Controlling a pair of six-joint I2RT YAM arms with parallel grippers.
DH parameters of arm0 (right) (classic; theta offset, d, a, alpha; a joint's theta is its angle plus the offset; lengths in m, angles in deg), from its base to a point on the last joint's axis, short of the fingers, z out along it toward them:
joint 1: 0 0.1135 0.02 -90
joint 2: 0 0 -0.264 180
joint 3: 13.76 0 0.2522 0
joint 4: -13.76 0 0.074 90
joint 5: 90 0 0 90
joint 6: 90 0.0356 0 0
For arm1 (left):
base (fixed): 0 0 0 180
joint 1: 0 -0.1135 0.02 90
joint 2: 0 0 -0.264 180
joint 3: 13.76 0 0.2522 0
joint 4: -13.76 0 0.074 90
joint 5: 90 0 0 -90
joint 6: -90 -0.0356 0 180
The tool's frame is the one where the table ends.
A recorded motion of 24 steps. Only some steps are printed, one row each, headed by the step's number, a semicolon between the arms.
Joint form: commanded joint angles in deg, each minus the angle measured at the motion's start. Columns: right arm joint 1, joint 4, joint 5, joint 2, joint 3, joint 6; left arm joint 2, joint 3, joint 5, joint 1, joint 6, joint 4.
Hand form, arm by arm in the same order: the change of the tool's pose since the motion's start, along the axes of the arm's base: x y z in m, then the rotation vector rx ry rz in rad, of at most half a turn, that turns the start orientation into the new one. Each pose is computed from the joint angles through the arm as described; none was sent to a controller.
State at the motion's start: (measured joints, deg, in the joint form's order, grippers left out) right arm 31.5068 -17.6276 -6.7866 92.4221 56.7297 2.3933; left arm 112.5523 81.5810 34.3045 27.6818 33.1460 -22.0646
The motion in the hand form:
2: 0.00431 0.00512 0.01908 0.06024 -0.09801 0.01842; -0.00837 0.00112 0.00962 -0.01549 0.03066 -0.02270
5: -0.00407 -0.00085 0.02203 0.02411 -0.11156 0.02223; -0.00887 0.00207 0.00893 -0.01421 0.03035 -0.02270
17: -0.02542 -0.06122 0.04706 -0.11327 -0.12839 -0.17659; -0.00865 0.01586 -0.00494 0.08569 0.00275 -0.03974
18: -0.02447 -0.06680 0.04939 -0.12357 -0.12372 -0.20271; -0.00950 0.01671 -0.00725 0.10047 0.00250 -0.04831
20: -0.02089 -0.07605 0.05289 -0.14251 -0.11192 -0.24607; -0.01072 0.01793 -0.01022 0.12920 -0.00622 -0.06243
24: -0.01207 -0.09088 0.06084 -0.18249 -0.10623 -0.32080; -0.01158 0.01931 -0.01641 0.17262 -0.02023 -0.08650
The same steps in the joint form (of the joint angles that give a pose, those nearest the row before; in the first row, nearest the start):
2: 0.31 3.88 -0.47 -1.57 1.07 -0.58; -1.86 -0.19 1.91 0.27 0.15 -2.72
5: 0.37 2.38 1.10 -3.92 -0.36 -2.10; -1.99 -0.51 1.90 0.18 0.01 -2.63
17: -6.83 -8.50 9.25 -15.51 -3.69 -3.10; -1.50 -1.76 -1.57 -1.29 -6.43 -5.67
18: -7.89 -9.63 9.82 -15.80 -3.26 -2.94; -1.37 -1.90 -1.97 -1.31 -7.42 -6.30
20: -9.83 -11.55 10.66 -15.70 -2.13 -2.80; -1.24 -2.08 -3.02 -1.31 -9.25 -7.23
24: -13.04 -14.34 12.82 -14.86 0.56 -2.96; -0.67 -2.29 -4.62 -1.31 -12.10 -8.29

